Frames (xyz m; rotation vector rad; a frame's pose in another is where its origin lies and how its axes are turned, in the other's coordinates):
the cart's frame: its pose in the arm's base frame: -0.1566 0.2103 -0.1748 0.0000 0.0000 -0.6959
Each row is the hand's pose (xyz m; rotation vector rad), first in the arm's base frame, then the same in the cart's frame.
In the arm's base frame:
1: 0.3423 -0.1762 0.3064 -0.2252 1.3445 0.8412
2: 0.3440 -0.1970 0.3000 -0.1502 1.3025 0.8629
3: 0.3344 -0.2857 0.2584 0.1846 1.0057 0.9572
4: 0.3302 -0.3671 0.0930 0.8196 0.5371 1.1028
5: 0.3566 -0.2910 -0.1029 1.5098 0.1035 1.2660
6: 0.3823 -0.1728 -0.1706 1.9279 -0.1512 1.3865
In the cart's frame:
1: 0.6307 0.0232 0.4812 -0.7184 1.2726 1.4153
2: 0.6453 0.0083 0.4748 -0.6284 1.2596 1.4462
3: 0.6948 -0.0659 0.4332 -0.1830 1.0897 1.5847
4: 0.7438 -0.1311 0.2678 0.6408 0.8557 1.7349
5: 0.7152 -0.0557 0.0719 1.5258 0.6748 1.8025
6: 0.6592 0.0515 0.0042 2.0715 0.5726 1.8098

